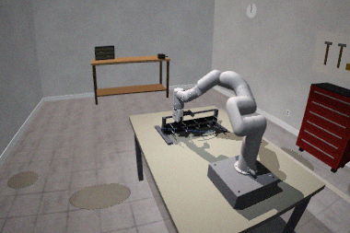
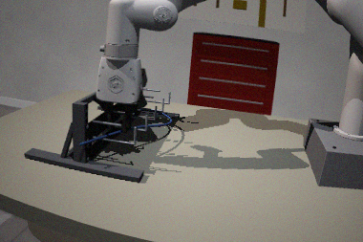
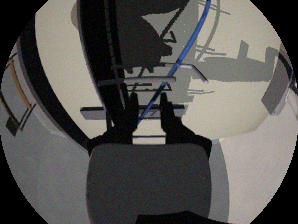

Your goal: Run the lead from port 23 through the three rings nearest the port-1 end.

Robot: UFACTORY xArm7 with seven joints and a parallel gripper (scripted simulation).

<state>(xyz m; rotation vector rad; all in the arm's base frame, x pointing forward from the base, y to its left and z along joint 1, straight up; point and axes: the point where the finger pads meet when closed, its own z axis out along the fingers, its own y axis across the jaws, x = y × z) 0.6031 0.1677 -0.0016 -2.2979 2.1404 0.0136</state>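
Right now my hand is 70 mm short of the rack, 140 mm to the left of it and 20 mm above it.
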